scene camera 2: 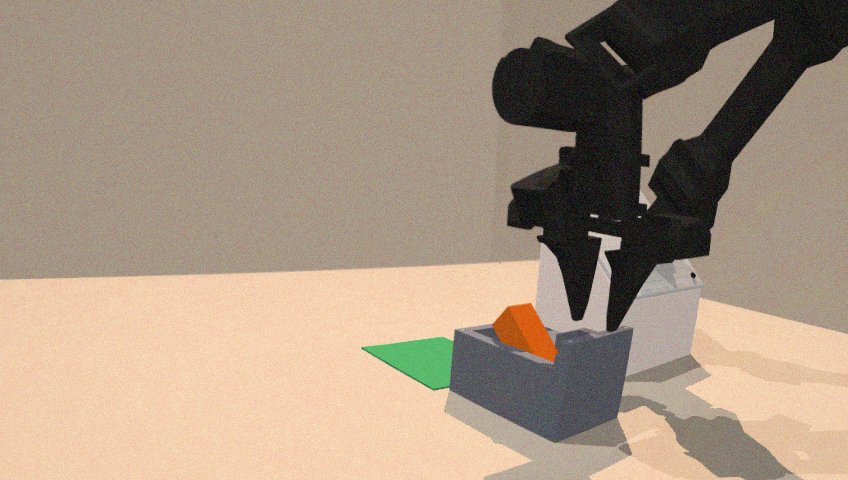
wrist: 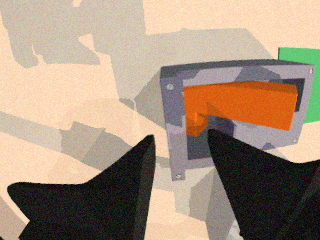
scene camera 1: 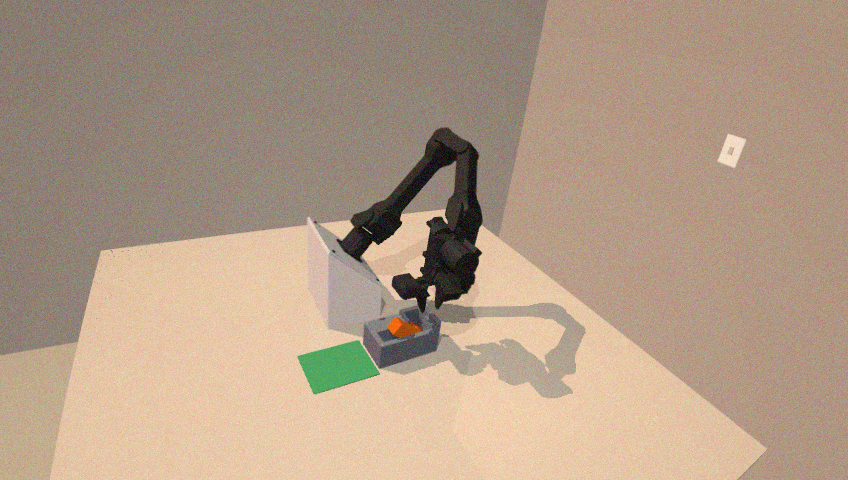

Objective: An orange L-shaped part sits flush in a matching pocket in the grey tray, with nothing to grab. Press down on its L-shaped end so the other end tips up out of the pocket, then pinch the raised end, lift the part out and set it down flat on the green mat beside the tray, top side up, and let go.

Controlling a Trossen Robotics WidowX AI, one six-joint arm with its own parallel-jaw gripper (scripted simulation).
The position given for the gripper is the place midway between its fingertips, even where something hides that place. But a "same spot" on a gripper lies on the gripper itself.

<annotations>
gripper: scene camera 2; wrist; scene camera 1 429, 310
same spot on gripper: (scene camera 2: 577, 253) = (wrist: 261, 201)
</annotations>
